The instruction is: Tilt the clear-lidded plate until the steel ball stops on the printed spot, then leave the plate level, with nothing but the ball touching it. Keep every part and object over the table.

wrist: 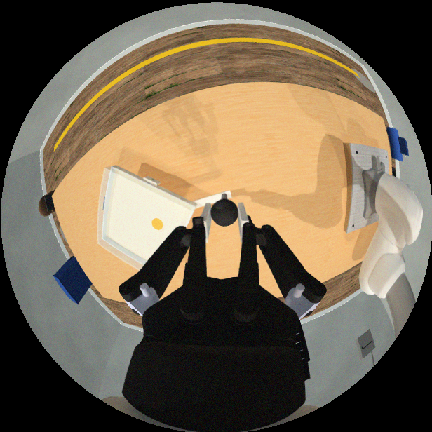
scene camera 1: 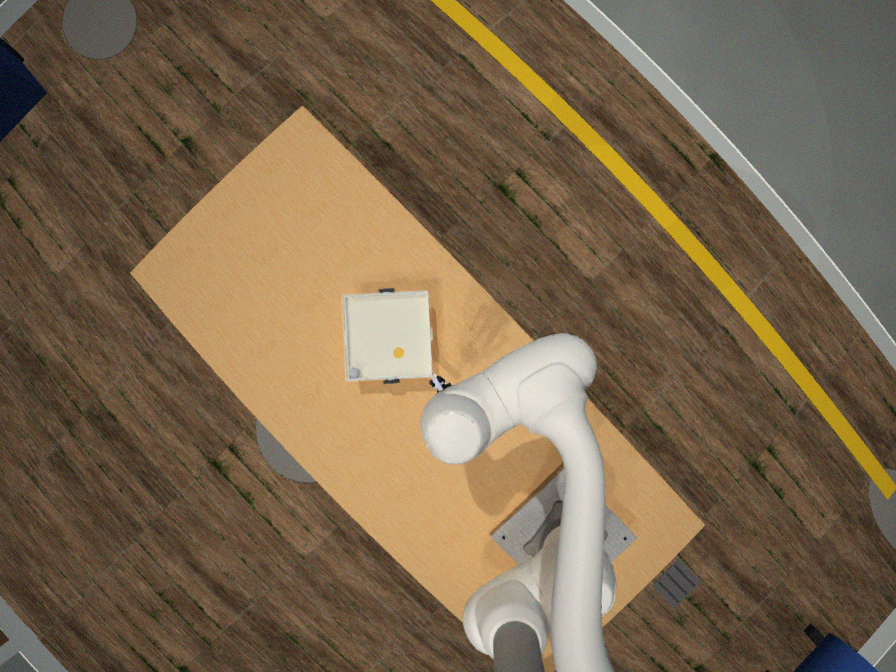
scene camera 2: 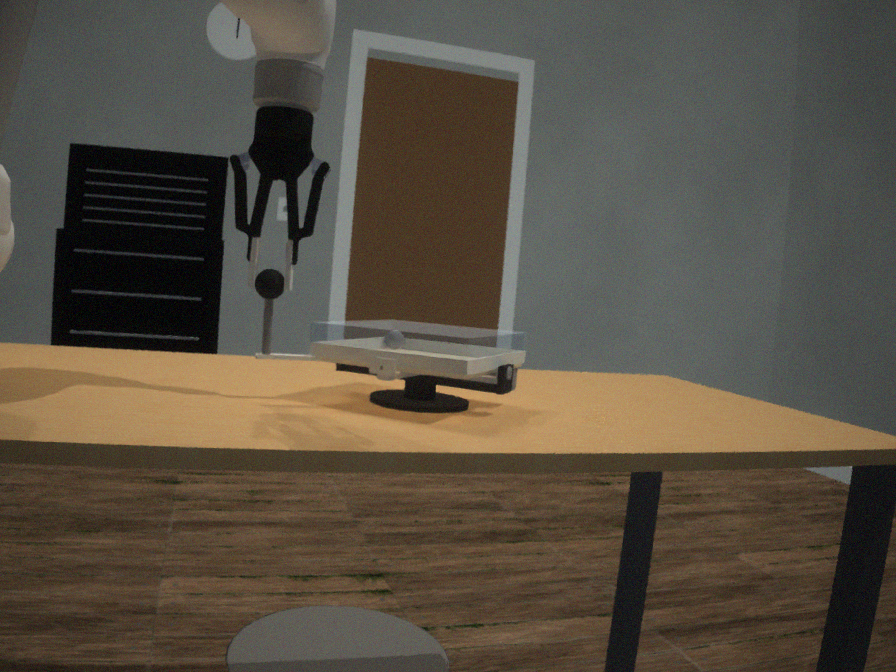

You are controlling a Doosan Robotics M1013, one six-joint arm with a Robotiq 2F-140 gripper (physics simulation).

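Observation:
The clear-lidded white square plate (scene camera 1: pixel 379 321) (scene camera 2: pixel 394 359) (wrist: pixel 132 200) sits on a black stand (scene camera 2: pixel 419 401) and looks roughly level; a slight tilt is hard to judge. The steel ball (scene camera 1: pixel 353 373) (scene camera 2: pixel 393 338) rests in the plate's lower-left corner in scene camera 1, apart from the orange printed spot (scene camera 1: pixel 398 352) (wrist: pixel 157 224). In the wrist view the ball is hidden behind the gripper. A white arm (scene camera 2: pixel 285 355) (wrist: pixel 212 199) runs from the plate's corner to an upright rod (scene camera 2: pixel 267 325) with a black knob (scene camera 2: pixel 269 284) (wrist: pixel 224 212). My gripper (scene camera 2: pixel 272 280) (wrist: pixel 224 210) points down, shut on the knob.
The wooden table (scene camera 1: pixel 267 217) (scene camera 2: pixel 615 412) (wrist: pixel 270 125) carries the plate's stand. The robot's grey base plate (scene camera 1: pixel 513 535) (wrist: pixel 355 215) is at the table's other end. The robot's white arm (scene camera 1: pixel 535 383) reaches over the table beside the plate. A black drawer cabinet (scene camera 2: pixel 137 282) stands behind.

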